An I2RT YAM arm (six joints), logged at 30 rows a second.
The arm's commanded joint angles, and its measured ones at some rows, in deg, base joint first. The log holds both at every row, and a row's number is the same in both.
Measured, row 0: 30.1, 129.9, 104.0, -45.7, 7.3, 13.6
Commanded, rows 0 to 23: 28.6, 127.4, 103.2, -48.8, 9.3, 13.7; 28.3, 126.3, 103.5, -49.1, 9.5, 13.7; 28.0, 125.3, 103.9, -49.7, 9.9, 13.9; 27.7, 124.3, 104.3, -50.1, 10.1, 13.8; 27.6, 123.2, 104.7, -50.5, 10.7, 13.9; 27.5, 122.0, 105.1, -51.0, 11.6, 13.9; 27.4, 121.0, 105.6, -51.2, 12.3, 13.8; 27.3, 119.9, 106.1, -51.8, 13.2, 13.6; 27.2, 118.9, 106.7, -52.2, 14.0, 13.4; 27.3, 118.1, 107.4, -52.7, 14.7, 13.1; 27.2, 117.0, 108.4, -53.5, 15.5, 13.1; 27.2, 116.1, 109.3, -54.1, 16.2, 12.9; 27.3, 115.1, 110.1, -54.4, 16.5, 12.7; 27.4, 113.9, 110.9, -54.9, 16.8, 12.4; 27.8, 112.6, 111.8, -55.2, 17.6, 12.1; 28.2, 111.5, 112.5, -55.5, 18.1, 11.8; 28.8, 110.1, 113.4, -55.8, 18.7, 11.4; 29.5, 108.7, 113.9, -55.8, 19.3, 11.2; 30.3, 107.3, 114.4, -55.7, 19.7, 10.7; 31.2, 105.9, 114.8, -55.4, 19.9, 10.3; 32.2, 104.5, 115.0, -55.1, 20.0, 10.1; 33.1, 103.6, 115.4, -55.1, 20.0, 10.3; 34.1, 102.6, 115.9, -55.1, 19.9, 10.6; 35.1, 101.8, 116.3, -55.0, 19.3, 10.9
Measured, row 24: 32.4, 105.0, 114.7, -53.0, 18.7, 12.0
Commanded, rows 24 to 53: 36.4, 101.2, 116.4, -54.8, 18.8, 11.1; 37.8, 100.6, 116.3, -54.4, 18.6, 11.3; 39.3, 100.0, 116.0, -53.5, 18.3, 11.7; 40.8, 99.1, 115.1, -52.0, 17.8, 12.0; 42.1, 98.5, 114.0, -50.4, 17.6, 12.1; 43.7, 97.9, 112.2, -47.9, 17.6, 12.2; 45.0, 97.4, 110.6, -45.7, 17.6, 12.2; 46.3, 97.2, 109.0, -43.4, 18.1, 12.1; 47.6, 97.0, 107.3, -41.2, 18.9, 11.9; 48.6, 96.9, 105.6, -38.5, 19.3, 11.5; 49.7, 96.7, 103.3, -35.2, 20.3, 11.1; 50.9, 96.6, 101.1, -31.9, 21.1, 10.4; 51.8, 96.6, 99.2, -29.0, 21.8, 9.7; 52.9, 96.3, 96.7, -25.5, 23.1, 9.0; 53.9, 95.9, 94.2, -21.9, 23.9, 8.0; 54.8, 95.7, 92.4, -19.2, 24.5, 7.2; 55.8, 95.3, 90.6, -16.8, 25.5, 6.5; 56.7, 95.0, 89.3, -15.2, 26.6, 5.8; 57.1, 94.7, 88.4, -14.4, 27.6, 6.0; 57.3, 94.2, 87.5, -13.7, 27.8, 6.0; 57.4, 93.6, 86.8, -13.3, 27.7, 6.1; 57.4, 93.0, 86.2, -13.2, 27.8, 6.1; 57.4, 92.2, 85.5, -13.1, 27.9, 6.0; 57.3, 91.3, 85.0, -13.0, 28.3, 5.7; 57.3, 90.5, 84.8, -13.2, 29.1, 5.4; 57.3, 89.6, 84.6, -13.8, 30.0, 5.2; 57.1, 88.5, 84.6, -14.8, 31.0, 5.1; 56.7, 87.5, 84.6, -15.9, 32.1, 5.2; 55.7, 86.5, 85.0, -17.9, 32.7, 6.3; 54.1, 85.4, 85.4, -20.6, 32.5, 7.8
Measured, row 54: 56.4, 89.8, 84.2, -18.0, 28.9, 6.7
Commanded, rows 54 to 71: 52.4, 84.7, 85.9, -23.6, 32.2, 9.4; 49.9, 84.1, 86.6, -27.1, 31.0, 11.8; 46.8, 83.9, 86.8, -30.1, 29.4, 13.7; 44.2, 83.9, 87.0, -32.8, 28.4, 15.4; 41.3, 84.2, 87.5, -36.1, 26.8, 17.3; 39.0, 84.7, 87.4, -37.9, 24.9, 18.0; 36.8, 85.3, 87.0, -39.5, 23.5, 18.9; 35.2, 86.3, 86.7, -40.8, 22.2, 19.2; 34.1, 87.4, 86.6, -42.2, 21.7, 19.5; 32.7, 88.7, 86.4, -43.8, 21.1, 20.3; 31.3, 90.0, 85.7, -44.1, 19.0, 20.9; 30.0, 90.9, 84.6, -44.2, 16.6, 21.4; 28.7, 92.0, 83.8, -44.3, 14.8, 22.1; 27.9, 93.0, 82.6, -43.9, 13.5, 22.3; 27.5, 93.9, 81.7, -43.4, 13.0, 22.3; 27.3, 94.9, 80.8, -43.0, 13.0, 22.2; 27.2, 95.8, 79.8, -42.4, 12.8, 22.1; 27.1, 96.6, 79.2, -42.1, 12.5, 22.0
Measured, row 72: 27.5, 95.2, 80.5, -39.8, 16.1, 20.6
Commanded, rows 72 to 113: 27.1, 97.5, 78.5, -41.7, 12.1, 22.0; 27.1, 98.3, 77.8, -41.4, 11.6, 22.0; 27.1, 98.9, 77.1, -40.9, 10.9, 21.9; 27.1, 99.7, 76.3, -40.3, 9.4, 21.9; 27.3, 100.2, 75.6, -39.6, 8.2, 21.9; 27.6, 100.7, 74.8, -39.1, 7.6, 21.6; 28.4, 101.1, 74.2, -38.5, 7.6, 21.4; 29.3, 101.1, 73.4, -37.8, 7.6, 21.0; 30.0, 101.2, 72.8, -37.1, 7.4, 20.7; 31.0, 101.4, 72.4, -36.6, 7.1, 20.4; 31.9, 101.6, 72.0, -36.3, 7.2, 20.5; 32.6, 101.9, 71.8, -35.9, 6.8, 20.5; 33.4, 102.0, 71.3, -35.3, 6.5, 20.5; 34.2, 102.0, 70.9, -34.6, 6.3, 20.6; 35.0, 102.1, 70.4, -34.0, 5.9, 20.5; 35.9, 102.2, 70.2, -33.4, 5.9, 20.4; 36.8, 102.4, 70.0, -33.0, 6.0, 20.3; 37.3, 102.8, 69.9, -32.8, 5.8, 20.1; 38.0, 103.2, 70.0, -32.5, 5.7, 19.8; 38.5, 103.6, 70.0, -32.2, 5.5, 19.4; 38.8, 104.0, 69.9, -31.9, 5.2, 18.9; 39.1, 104.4, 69.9, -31.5, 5.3, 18.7; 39.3, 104.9, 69.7, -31.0, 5.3, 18.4; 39.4, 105.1, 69.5, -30.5, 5.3, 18.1; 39.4, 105.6, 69.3, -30.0, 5.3, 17.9; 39.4, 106.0, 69.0, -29.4, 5.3, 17.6; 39.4, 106.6, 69.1, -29.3, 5.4, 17.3; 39.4, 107.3, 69.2, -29.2, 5.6, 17.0; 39.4, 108.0, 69.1, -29.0, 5.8, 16.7; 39.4, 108.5, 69.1, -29.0, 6.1, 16.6; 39.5, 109.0, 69.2, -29.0, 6.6, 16.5; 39.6, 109.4, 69.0, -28.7, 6.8, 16.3; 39.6, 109.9, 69.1, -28.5, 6.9, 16.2; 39.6, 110.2, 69.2, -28.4, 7.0, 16.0; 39.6, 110.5, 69.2, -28.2, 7.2, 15.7; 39.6, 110.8, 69.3, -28.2, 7.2, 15.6; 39.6, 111.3, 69.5, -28.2, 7.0, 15.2; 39.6, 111.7, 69.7, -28.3, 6.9, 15.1; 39.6, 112.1, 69.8, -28.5, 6.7, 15.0; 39.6, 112.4, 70.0, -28.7, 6.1, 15.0; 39.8, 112.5, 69.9, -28.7, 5.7, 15.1; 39.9, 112.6, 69.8, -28.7, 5.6, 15.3
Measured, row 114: 39.4, 109.3, 70.3, -28.4, 7.0, 16.4
